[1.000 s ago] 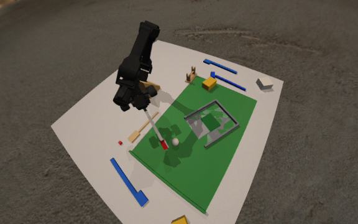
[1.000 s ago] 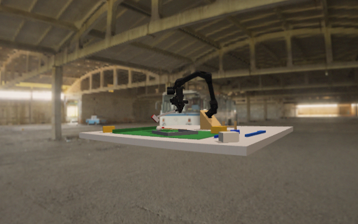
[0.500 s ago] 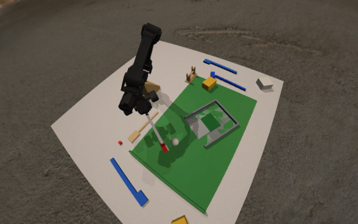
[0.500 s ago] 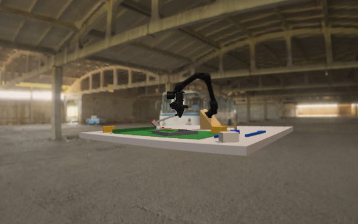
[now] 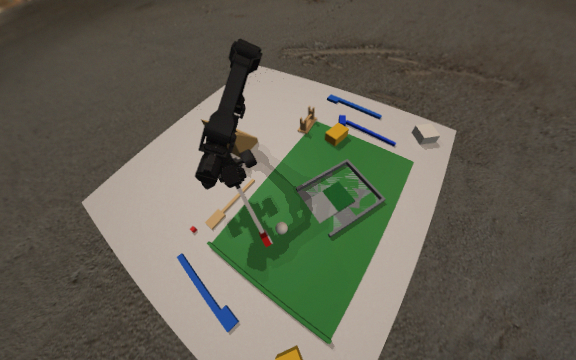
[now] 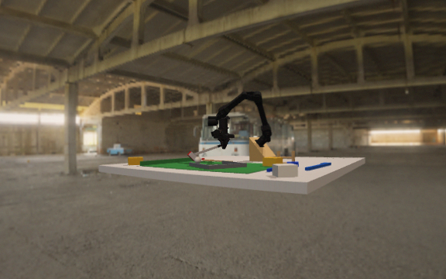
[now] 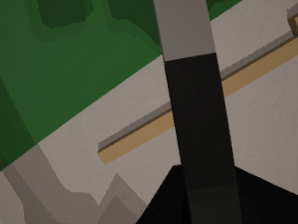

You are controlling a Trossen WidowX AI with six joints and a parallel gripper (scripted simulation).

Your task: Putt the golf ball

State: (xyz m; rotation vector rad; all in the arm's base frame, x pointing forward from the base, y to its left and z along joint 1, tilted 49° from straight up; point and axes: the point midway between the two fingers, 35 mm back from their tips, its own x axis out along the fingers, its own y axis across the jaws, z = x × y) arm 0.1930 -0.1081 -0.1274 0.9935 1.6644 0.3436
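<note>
The red putter is 11 cm ahead of my gripper tip, 5 cm to the right of it and 1 cm below it. Round my gripper tip: small red cube 5 cm behind, 22 cm to the right, 8 cm below; white golf ball 23 cm ahead, 4 cm to the right, 6 cm below; white block 54 cm ahead, 67 cm to the left, 6 cm below.
</note>
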